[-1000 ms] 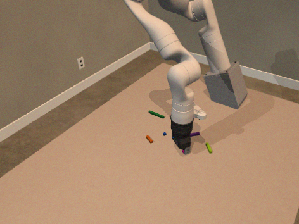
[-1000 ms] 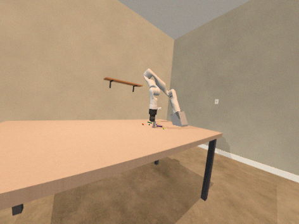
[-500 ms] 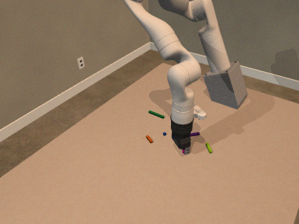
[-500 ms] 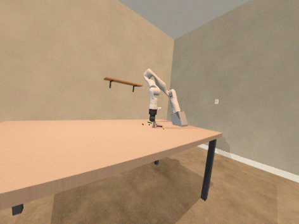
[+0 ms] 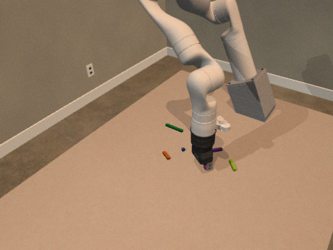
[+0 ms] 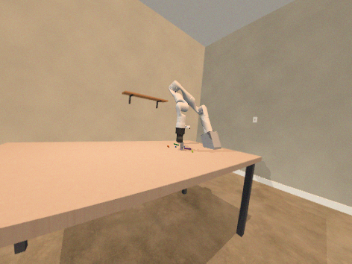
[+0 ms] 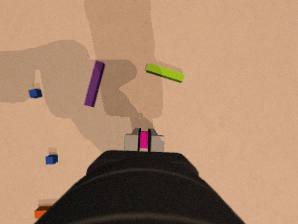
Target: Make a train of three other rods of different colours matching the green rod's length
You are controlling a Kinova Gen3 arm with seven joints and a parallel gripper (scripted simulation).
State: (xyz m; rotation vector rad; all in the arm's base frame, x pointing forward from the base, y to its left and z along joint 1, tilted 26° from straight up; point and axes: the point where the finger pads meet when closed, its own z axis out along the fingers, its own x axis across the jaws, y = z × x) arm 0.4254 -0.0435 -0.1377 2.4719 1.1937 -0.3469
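The orange rod is 16 cm to the right of my hand, 2 cm below it and 1 cm ahead of it. Also, from my hand: magenta rod: 1 cm below; then lime rod: 7 cm to the left, 5 cm behind, 2 cm below; then purple rod: 9 cm behind, 2 cm below, 1 cm to the right.
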